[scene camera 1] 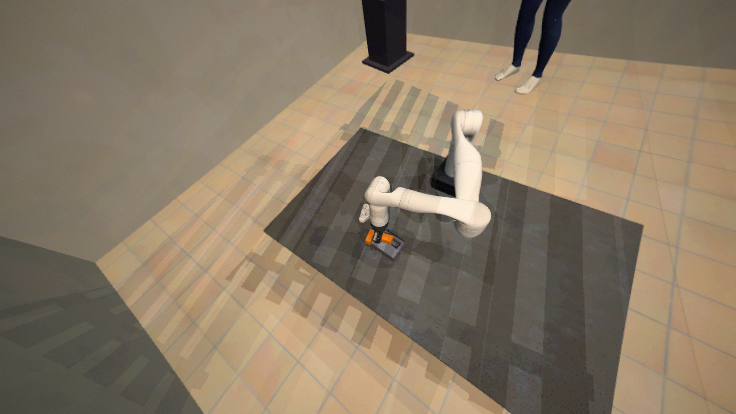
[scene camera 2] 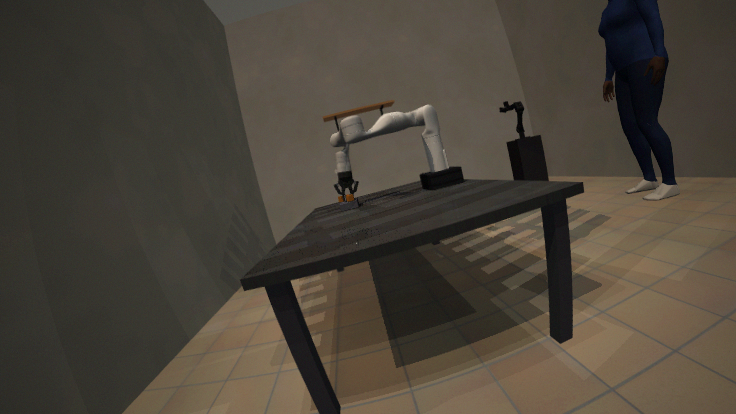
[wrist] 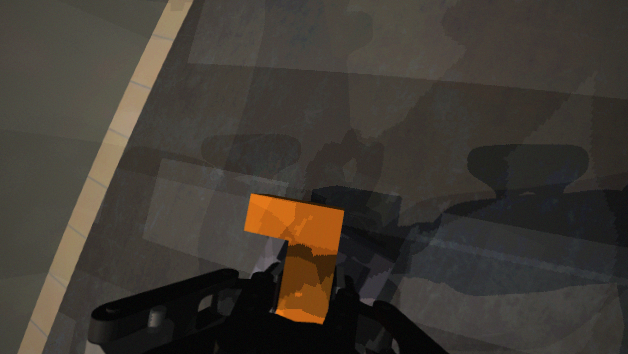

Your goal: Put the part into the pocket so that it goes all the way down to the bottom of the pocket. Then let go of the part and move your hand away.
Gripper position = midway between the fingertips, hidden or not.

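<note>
My gripper (wrist: pixel 312 274) has its grip on an orange L-shaped part (wrist: pixel 313 229); the part is still resting on a grey pocket block (wrist: pixel 369 265).
</note>
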